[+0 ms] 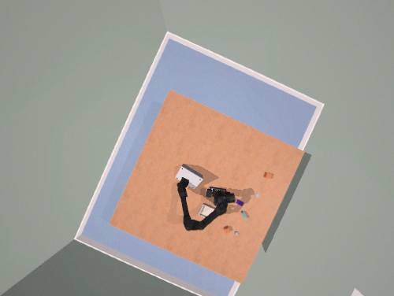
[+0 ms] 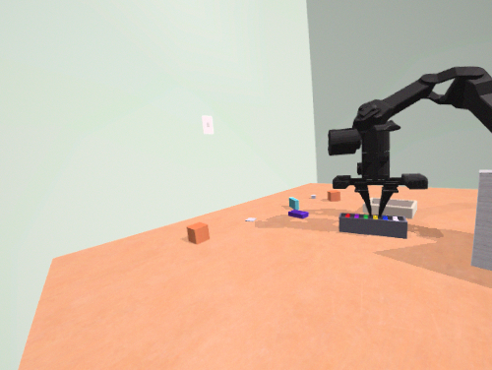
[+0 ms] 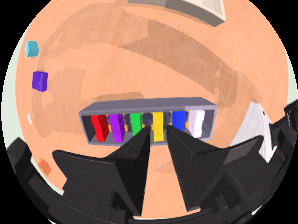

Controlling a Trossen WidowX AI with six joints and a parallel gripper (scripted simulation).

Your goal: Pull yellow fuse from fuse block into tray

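My gripper tip is 2 cm above the yellow fuse. Round my gripper tip: teal block 30 cm ahead, 11 cm to the right, 2 cm below; purple block 23 cm ahead, 3 cm to the right, 4 cm below; pale tray 20 cm to the right, 4 cm below.
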